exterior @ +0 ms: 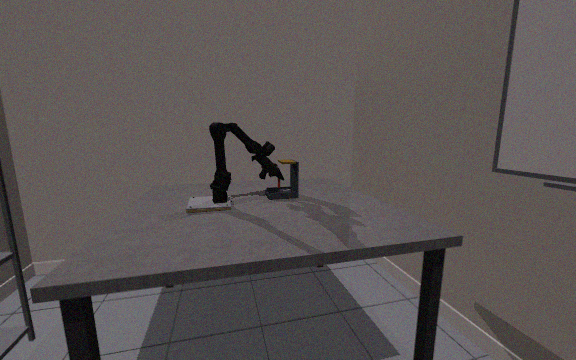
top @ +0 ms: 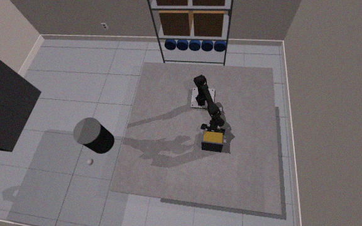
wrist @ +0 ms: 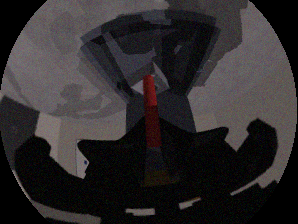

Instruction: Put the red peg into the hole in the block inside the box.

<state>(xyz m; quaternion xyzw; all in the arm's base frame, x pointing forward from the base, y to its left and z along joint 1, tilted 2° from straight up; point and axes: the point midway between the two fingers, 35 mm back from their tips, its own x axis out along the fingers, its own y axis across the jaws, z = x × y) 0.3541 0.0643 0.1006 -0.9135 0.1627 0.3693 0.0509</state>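
Now: gripper tip 7 cm short of the dark back wall and 1 cm below it. Also, from my gripper tip: red peg: 3 cm behind, 1 cm to the left, 1 cm below; then yellow roof: 10 cm above, 3 cm ahead, 1 cm to the left.
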